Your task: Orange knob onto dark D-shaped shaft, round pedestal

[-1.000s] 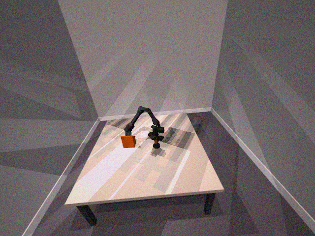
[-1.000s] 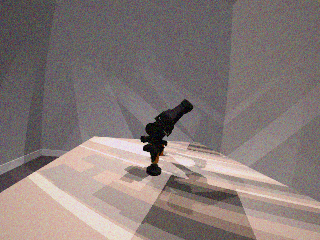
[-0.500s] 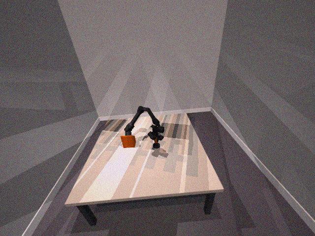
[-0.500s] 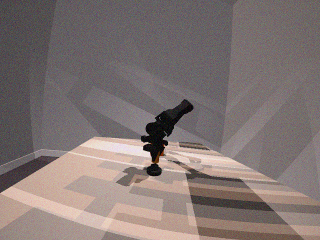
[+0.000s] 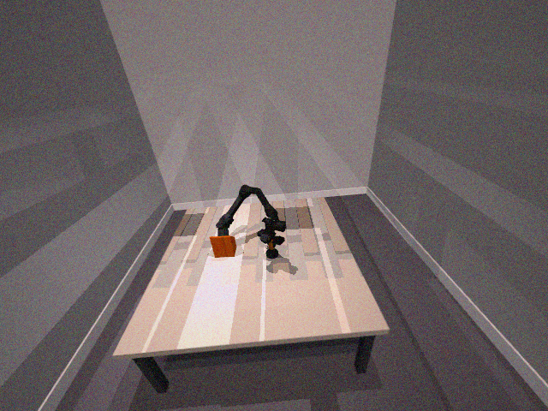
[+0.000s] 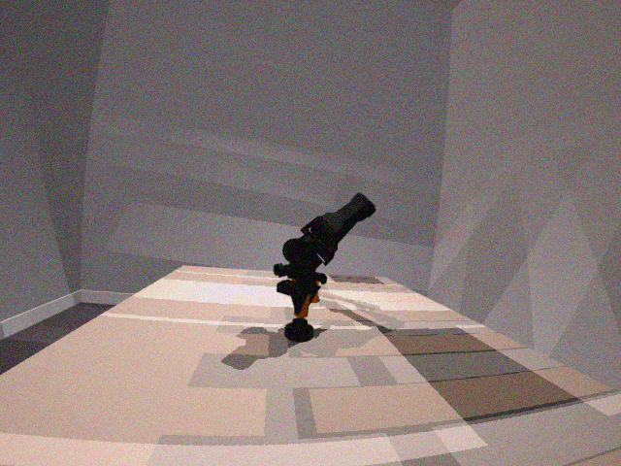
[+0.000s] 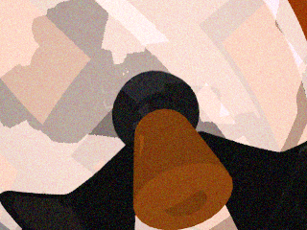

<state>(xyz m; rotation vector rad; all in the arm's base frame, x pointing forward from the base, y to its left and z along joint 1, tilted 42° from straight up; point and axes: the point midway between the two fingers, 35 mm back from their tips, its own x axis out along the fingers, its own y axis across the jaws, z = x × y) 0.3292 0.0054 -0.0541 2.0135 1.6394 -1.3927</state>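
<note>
Right now the orange knob is 2 cm above my gripper tip. The rest, counted from my gripper tip: pedestal 4 cm below.
</note>
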